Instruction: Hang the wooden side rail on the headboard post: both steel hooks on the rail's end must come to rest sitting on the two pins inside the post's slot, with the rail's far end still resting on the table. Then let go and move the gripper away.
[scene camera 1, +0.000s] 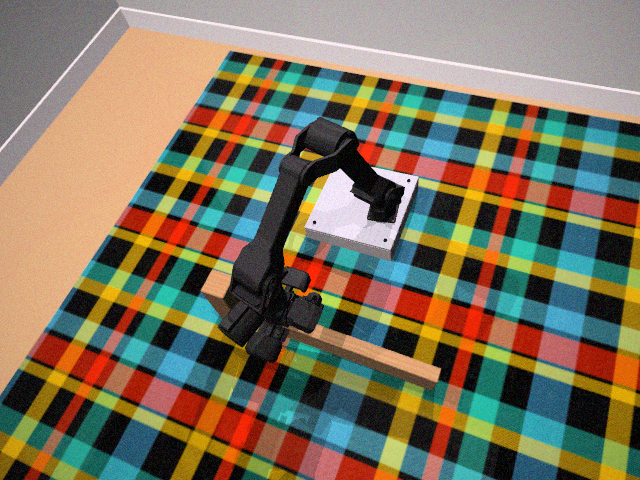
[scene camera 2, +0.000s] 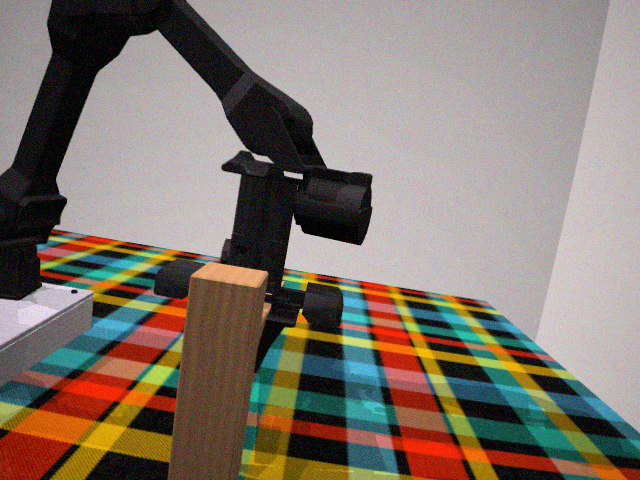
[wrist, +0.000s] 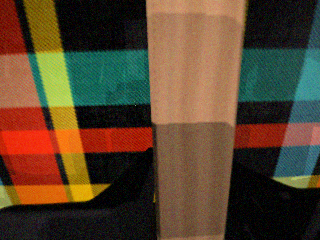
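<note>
I can see a wooden side rail (scene camera 1: 403, 367), which the wrist view shows as well, with the rail (wrist: 194, 60) in it. There is also a wooden headboard post (scene camera 2: 225, 303) (scene camera 1: 216, 288). And with these things I see my own gripper (scene camera 2: 240, 368) (scene camera 1: 287, 327) (wrist: 175, 152).
</note>
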